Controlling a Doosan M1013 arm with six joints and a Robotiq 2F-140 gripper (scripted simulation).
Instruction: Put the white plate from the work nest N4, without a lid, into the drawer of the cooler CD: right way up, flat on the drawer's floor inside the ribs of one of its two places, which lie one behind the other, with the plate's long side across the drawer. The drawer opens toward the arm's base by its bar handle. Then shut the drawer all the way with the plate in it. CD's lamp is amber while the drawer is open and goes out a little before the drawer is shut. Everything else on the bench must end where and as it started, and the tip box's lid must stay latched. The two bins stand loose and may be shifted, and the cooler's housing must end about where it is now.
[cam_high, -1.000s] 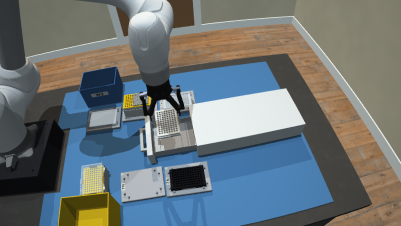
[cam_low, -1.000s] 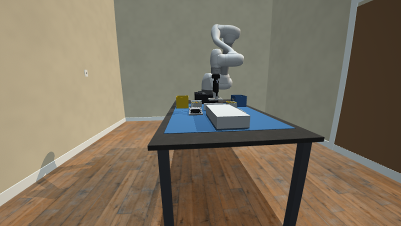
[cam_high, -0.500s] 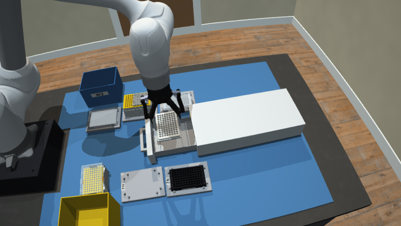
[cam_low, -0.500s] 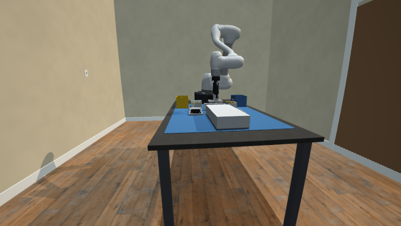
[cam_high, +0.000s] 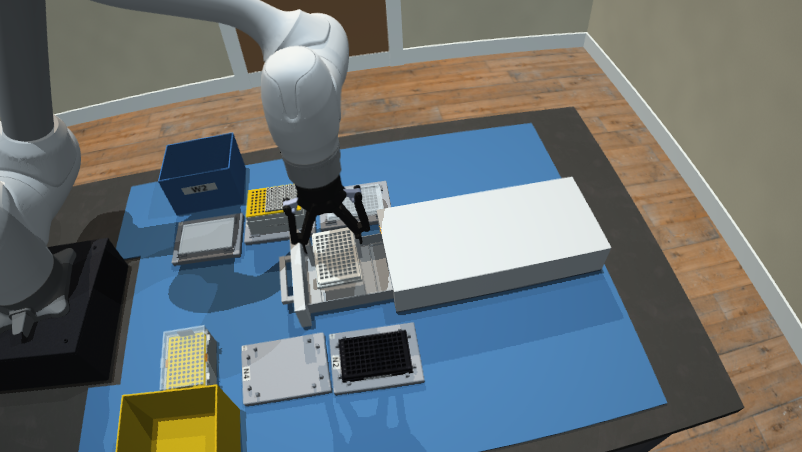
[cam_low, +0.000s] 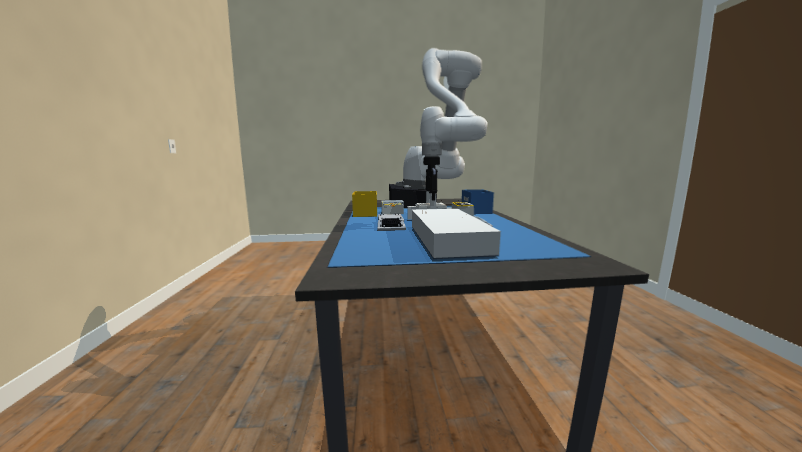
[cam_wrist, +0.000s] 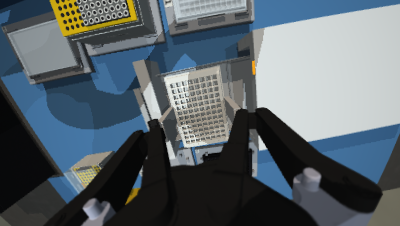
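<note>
Now: hand 30 mm short of the drawer, 10 mm to the left of it and 80 mm above it. Round my hand: white cooler CD 170 mm ahead, 30 mm to the right, 80 mm below; white plate 20 mm below; black plate 10 mm ahead, 190 mm to the right, 90 mm below.
</note>
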